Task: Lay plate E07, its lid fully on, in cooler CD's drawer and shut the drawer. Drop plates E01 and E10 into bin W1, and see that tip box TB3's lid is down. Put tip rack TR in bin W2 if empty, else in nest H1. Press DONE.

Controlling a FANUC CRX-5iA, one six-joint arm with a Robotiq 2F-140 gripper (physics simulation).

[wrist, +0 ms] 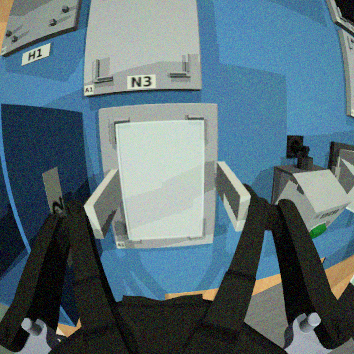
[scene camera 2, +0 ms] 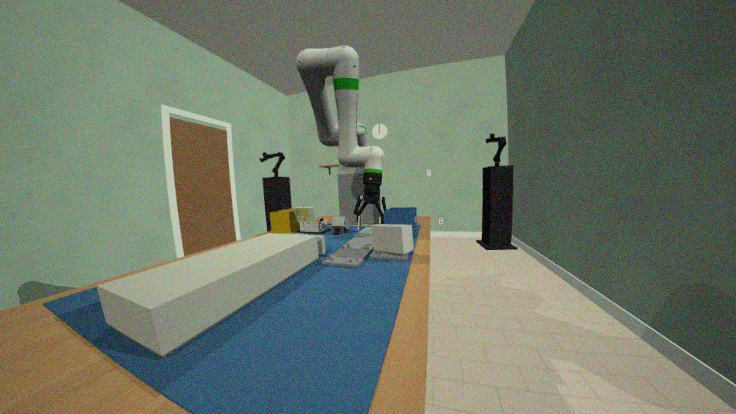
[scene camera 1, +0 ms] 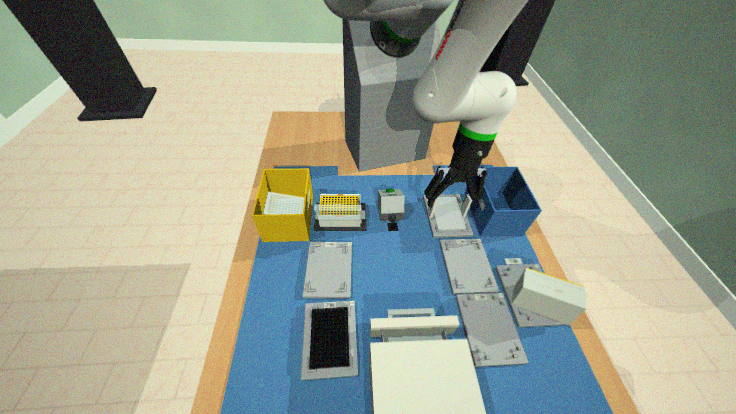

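Where they show: gripper, fingertip midpoint: (wrist: pixel 167 178) (scene camera 2: pixel 369 230) (scene camera 1: pixel 446 214); arm's base, link origin: (scene camera 1: pixel 395 29).
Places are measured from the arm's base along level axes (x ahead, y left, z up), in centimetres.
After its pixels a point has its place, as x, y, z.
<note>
My gripper (scene camera 1: pixel 450 205) @(35.8, 12.1, -40.0) (scene camera 2: pixel 370 219) @(35.8, 12.1, -40.0) (wrist: pixel 167 178) @(35.8, 12.1, -40.0) is open and empty; its pads stand apart on either side of a pale lidded plate (scene camera 1: pixel 449 215) @(36.6, 12.9, -39.8) (wrist: pixel 162 180) @(35.8, 12.7, -39.8), flat in a grey nest beside the blue bin W2 (scene camera 1: pixel 506 222) @(44.9, 25.7, -34.9) (scene camera 2: pixel 401 215) @(45.3, 28.3, -31.3) (wrist: pixel 42 150) @(41.1, 20.7, -33.7). No plate code is readable. A white plate (scene camera 1: pixel 284 203) @(26.8, -36.6, -37.3) lies in the yellow bin (scene camera 1: pixel 284 229) @(37.6, -36.3, -35.9) (scene camera 2: pixel 282 221) @(37.7, -35.1, -34.8). The tip box (scene camera 1: pixel 339 218) @(37.6, -21.1, -33.8) shows a yellow grid; its lid seems raised. The cooler (scene camera 1: pixel 427 375) @(78.6, -8.6, -33.4) (scene camera 2: pixel 205 278) @(107.1, -5.3, -33.4) has its drawer (scene camera 1: pixel 414 325) @(68.7, -8.2, -34.7) partly out. A white, yellow-edged rack (scene camera 1: pixel 550 296) @(68.3, 23.2, -31.5) (scene camera 2: pixel 392 238) @(70.4, 25.9, -35.0) sits askew on nest H1 (scene camera 1: pixel 542 321) @(70.9, 24.4, -40.5) (wrist: pixel 42 22) @(57.5, 24.5, -40.6).
The button box (scene camera 1: pixel 392 204) @(33.2, -4.8, -35.6) (wrist: pixel 315 197) @(32.9, -2.4, -34.8) with a green button (scene camera 1: pixel 390 190) @(28.1, -4.4, -34.9) (wrist: pixel 318 230) @(28.6, -3.7, -34.4) stands left of the gripper in scene camera 1. Nest N3 (scene camera 1: pixel 468 265) @(53.6, 12.4, -40.5) (wrist: pixel 142 45) @(49.8, 12.7, -40.5) and another nest (scene camera 1: pixel 491 329) @(70.7, 11.2, -40.5) lie nearer the cooler. A black plate (scene camera 1: pixel 329 337) @(66.8, -26.8, -39.2) lies in a left nest.
</note>
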